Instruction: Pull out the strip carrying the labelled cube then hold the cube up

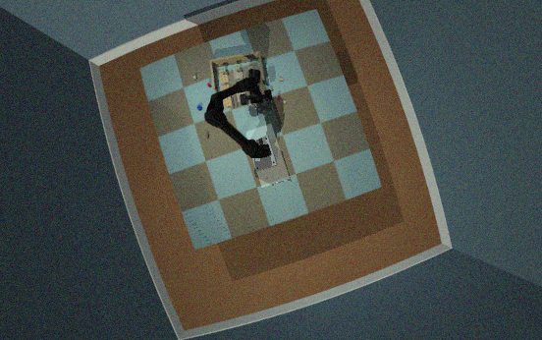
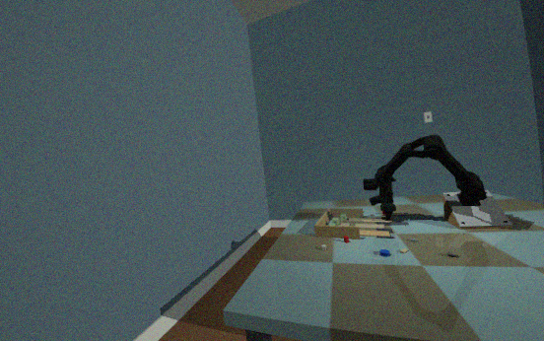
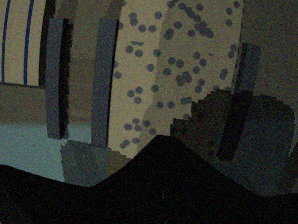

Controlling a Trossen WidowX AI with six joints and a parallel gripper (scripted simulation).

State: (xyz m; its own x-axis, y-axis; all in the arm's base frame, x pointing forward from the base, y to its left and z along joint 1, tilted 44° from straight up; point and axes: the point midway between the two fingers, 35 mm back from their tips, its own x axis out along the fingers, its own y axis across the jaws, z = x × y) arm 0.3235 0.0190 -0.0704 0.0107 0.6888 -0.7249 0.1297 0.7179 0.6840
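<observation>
My gripper tip is now 100 mm short of the strip and 10 mm to the left of it.
</observation>
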